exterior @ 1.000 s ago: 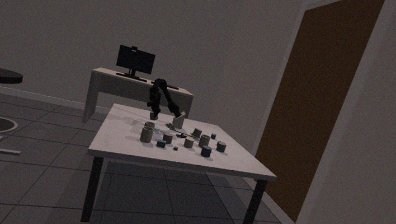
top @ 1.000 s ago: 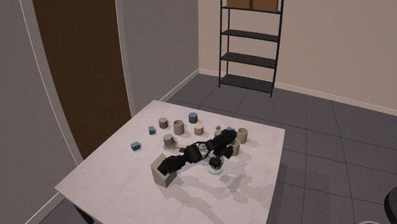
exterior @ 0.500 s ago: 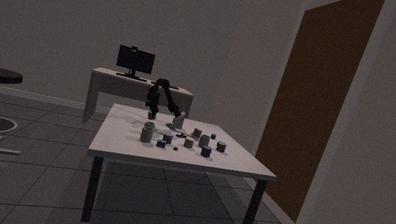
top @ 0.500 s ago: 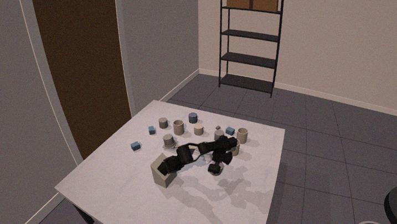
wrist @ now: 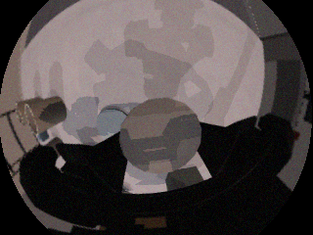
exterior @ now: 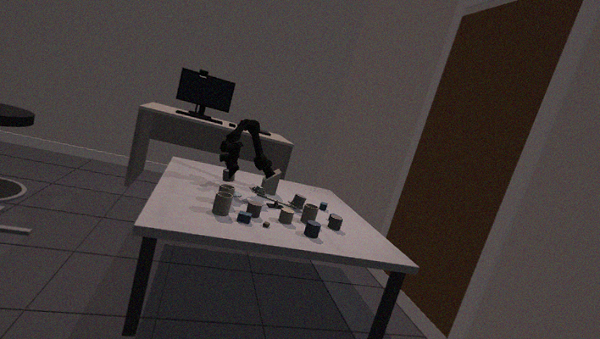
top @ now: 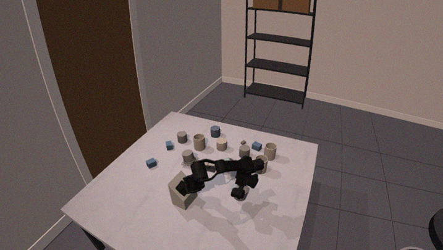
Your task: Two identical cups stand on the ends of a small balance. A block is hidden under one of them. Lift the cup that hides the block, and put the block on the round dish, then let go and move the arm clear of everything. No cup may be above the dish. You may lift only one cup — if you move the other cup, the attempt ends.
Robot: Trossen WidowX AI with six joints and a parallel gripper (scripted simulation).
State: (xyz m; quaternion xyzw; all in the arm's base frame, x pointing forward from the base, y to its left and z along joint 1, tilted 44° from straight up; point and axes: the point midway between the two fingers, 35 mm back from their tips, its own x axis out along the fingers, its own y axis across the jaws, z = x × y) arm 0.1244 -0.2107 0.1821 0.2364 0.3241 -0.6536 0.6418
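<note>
Now: gripper tip 100 mm short of the pale round dish, 70 mm above it and 40 mm to the right of it. The rest, counted from my gripper tip: small balance (290 mm to the left, 190 mm ahead, 30 mm below).
</note>
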